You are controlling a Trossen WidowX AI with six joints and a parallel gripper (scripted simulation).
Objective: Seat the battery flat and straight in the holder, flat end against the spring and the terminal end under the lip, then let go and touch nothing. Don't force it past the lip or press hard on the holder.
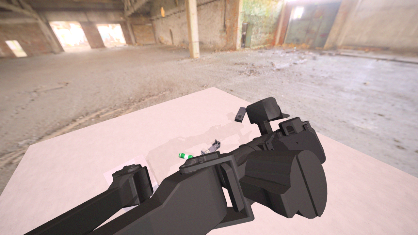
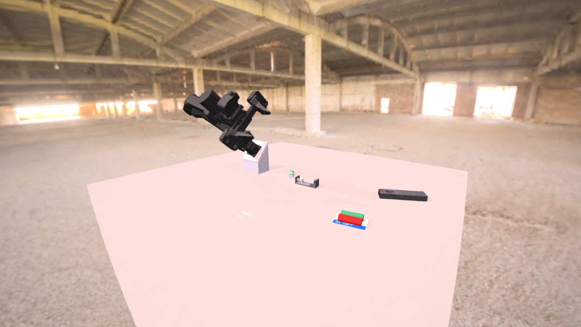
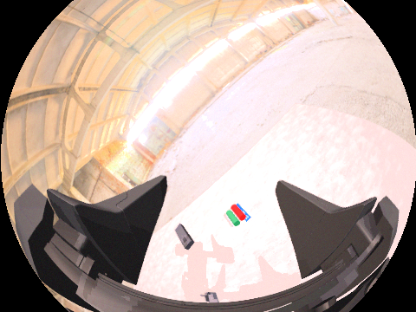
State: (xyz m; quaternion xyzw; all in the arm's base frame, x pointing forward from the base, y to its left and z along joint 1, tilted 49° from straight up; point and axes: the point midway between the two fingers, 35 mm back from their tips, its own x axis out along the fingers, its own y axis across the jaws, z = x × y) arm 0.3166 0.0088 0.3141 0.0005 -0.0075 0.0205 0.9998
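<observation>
Now: gripper tip 29 cm to the right of the battery, 26 cm above it and 18 cm past it. Round my gripper tip: flat black box 40 cm to the left, 27 cm ahead, 25 cm below; then white card 26 cm below, 21 cm ahead, 14 cm to the left.
</observation>
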